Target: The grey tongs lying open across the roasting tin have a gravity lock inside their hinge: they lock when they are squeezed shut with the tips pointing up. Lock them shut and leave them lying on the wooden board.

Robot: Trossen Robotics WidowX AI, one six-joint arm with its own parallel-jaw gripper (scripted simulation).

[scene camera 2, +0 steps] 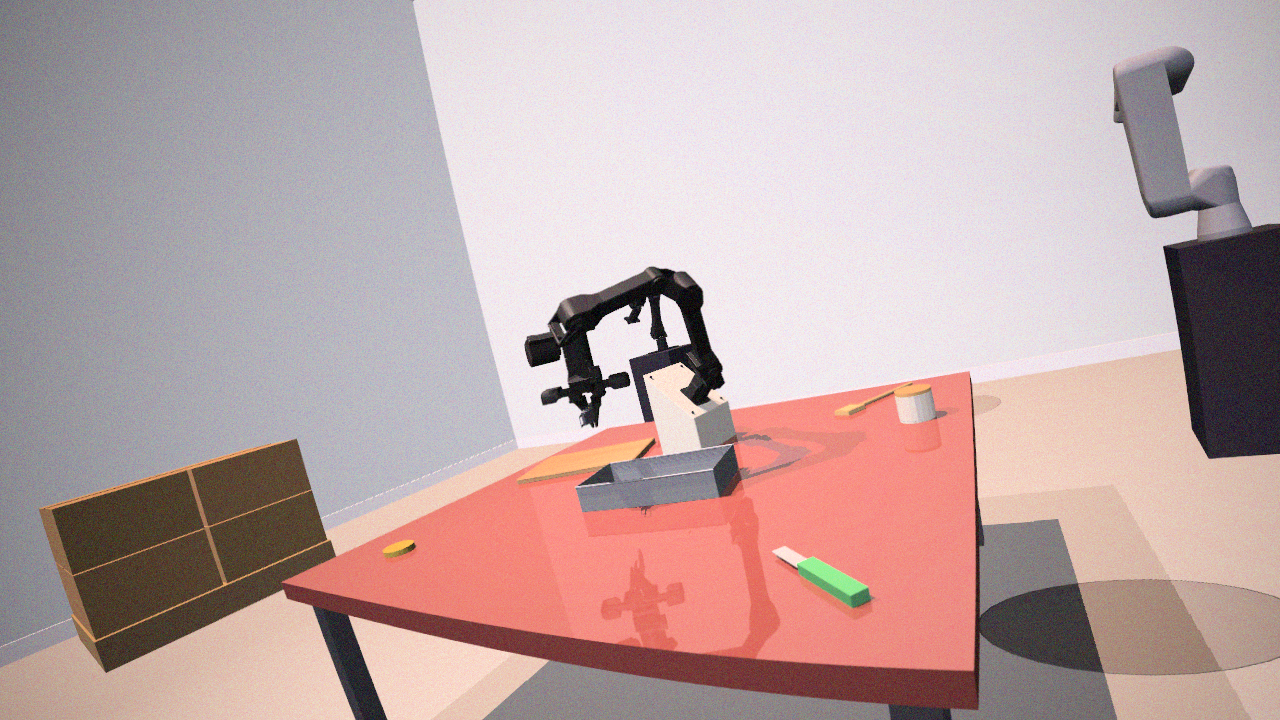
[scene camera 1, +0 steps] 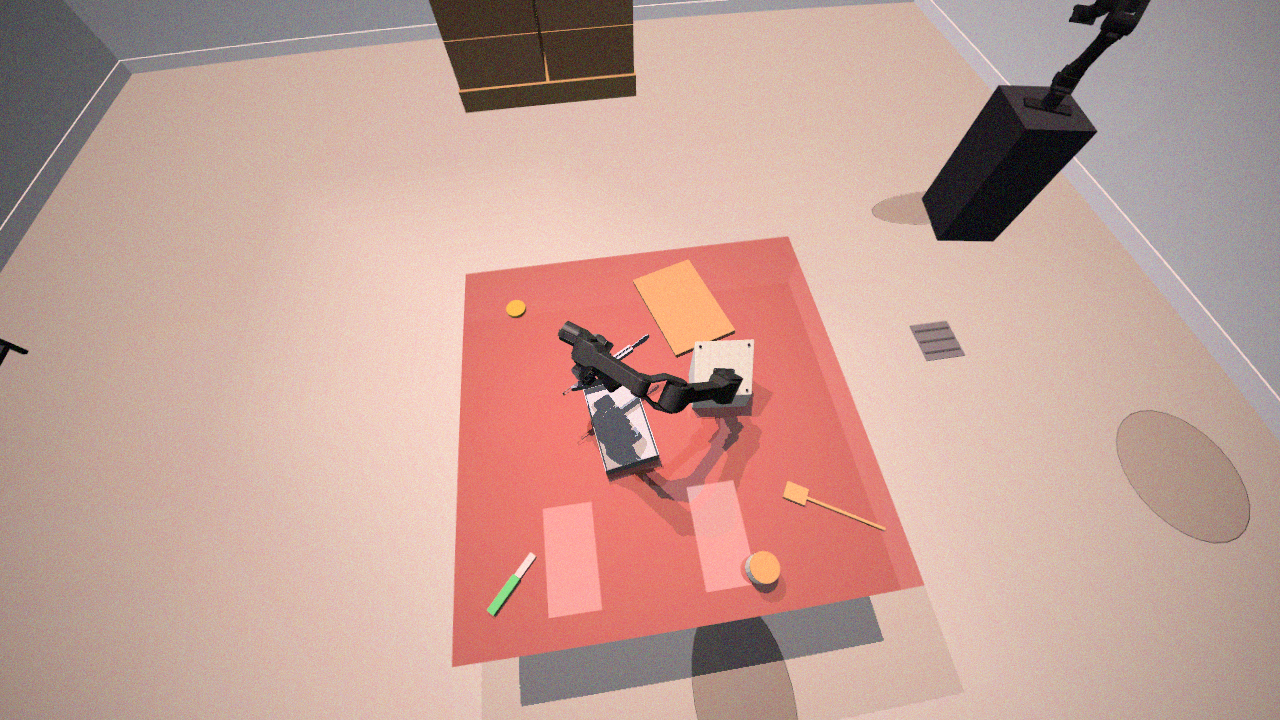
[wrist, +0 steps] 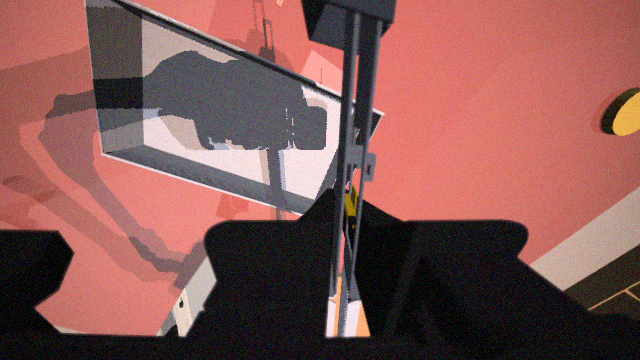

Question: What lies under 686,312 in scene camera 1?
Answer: A wooden board.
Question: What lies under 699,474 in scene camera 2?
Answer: A grey roasting tin.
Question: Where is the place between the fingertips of the gripper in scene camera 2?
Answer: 595,427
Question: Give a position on a grey roasting tin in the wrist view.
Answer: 172,99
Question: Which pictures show the orange-lidded can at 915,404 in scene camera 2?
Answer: Scene camera 2 and scene camera 1 only.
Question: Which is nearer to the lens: the orange-lidded can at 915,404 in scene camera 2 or the green-handled tool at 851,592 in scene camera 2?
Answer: The green-handled tool.
